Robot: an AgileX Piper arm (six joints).
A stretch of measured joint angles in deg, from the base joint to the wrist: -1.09, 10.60, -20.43, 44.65, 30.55, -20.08; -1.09, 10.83, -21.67, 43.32, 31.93, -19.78; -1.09, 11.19, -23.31, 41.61, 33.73, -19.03; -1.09, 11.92, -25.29, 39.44, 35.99, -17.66; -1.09, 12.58, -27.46, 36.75, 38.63, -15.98; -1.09, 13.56, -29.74, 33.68, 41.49, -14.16; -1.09, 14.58, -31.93, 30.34, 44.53, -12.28; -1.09, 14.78, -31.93, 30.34, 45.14, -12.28; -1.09, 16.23, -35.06, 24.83, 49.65, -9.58; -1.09, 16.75, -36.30, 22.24, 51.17, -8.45; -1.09, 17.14, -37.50, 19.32, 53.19, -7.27; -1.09, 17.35, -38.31, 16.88, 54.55, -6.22; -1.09, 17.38, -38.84, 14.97, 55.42, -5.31; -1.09, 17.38, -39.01, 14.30, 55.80, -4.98; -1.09, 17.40, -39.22, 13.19, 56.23, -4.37; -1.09, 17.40, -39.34, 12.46, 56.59, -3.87; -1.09, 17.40, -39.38, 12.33, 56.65, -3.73; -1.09, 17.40, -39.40, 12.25, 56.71, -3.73; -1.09, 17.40, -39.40, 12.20, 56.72, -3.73; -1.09, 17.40, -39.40, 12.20, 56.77, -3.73; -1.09, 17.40, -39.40, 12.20, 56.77, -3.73; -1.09, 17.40, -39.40, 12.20, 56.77, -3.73
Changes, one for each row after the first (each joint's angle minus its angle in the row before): 0.00, 0.23, -1.24, -1.33, 1.38, 0.30; 0.00, 0.36, -1.64, -1.71, 1.80, 0.75; 0.00, 0.73, -1.98, -2.17, 2.26, 1.37; 0.00, 0.66, -2.17, -2.69, 2.64, 1.68; 0.00, 0.98, -2.28, -3.07, 2.86, 1.82; 0.00, 1.02, -2.19, -3.34, 3.04, 1.88; 0.00, 0.20, 0.00, 0.00, 0.61, 0.00; 0.00, 1.45, -3.13, -5.51, 4.51, 2.70; 0.00, 0.52, -1.24, -2.59, 1.52, 1.13; 0.00, 0.39, -1.20, -2.92, 2.02, 1.18; 0.00, 0.21, -0.81, -2.44, 1.36, 1.05; 0.00, 0.03, -0.53, -1.91, 0.87, 0.91; 0.00, 0.00, -0.17, -0.67, 0.38, 0.33; 0.00, 0.02, -0.21, -1.11, 0.43, 0.61; 0.00, 0.00, -0.12, -0.73, 0.36, 0.50; 0.00, 0.00, -0.04, -0.13, 0.06, 0.14; 0.00, 0.00, -0.02, -0.08, 0.06, 0.00; 0.00, 0.00, 0.00, -0.05, 0.01, 0.00; 0.00, 0.00, 0.00, 0.00, 0.05, 0.00; 0.00, 0.00, 0.00, 0.00, 0.00, 0.00; 0.00, 0.00, 0.00, 0.00, 0.00, 0.00
